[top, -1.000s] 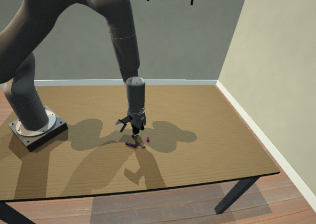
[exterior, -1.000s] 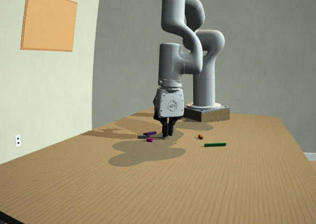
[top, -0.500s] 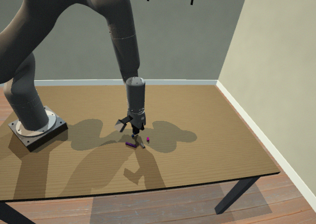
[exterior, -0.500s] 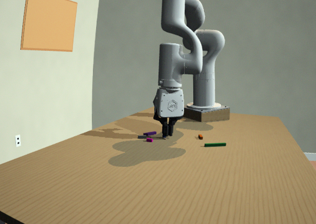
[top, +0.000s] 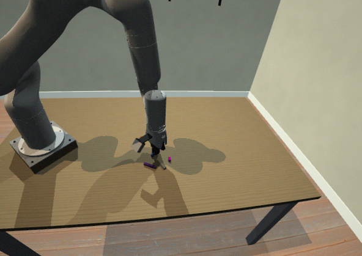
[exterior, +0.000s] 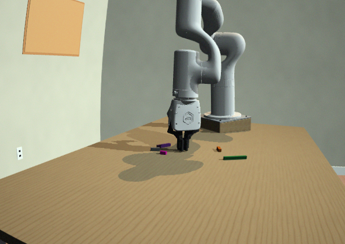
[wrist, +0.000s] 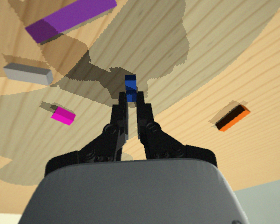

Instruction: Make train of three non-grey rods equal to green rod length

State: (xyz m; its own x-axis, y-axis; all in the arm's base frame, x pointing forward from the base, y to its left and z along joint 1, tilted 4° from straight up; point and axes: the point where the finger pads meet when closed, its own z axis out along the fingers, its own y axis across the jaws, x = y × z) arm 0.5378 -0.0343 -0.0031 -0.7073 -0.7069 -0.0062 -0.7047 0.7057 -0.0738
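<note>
Now: hand 80 mm to the left of the purple rod, 30 mm past it and 20 mm above it. From my hand the other things lie so: grey rod 90 mm to the right, 30 mm ahead, 20 mm below; orange rod 110 mm to the left, 70 mm behind, 20 mm below; magenta rod 70 mm ahead, 40 mm to the right, 20 mm below.
</note>
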